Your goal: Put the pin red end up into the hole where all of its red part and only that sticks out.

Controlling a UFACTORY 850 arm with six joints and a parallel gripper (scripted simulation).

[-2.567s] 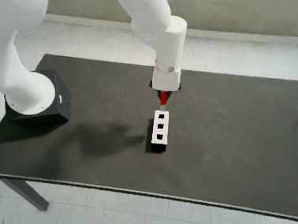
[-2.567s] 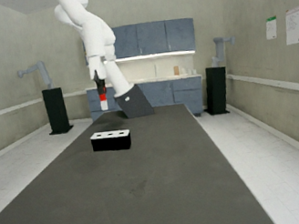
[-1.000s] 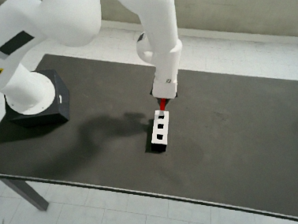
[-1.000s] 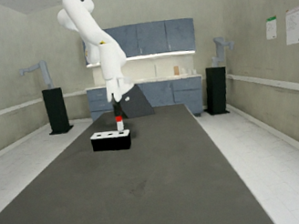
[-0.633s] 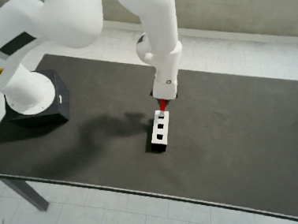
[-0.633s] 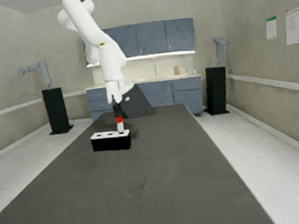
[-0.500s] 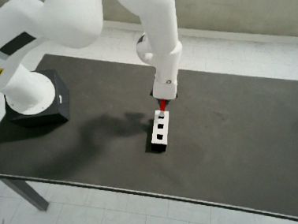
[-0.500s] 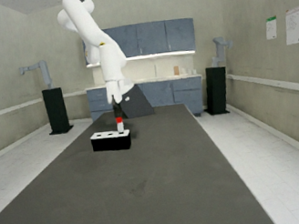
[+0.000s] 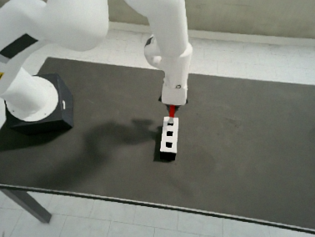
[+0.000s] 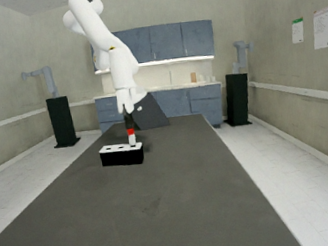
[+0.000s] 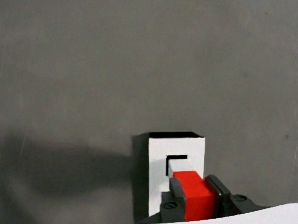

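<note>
Now: hand 20 mm above the pin. The rest, counted from my hand: block: 60 mm to the right, 150 mm below.
</note>
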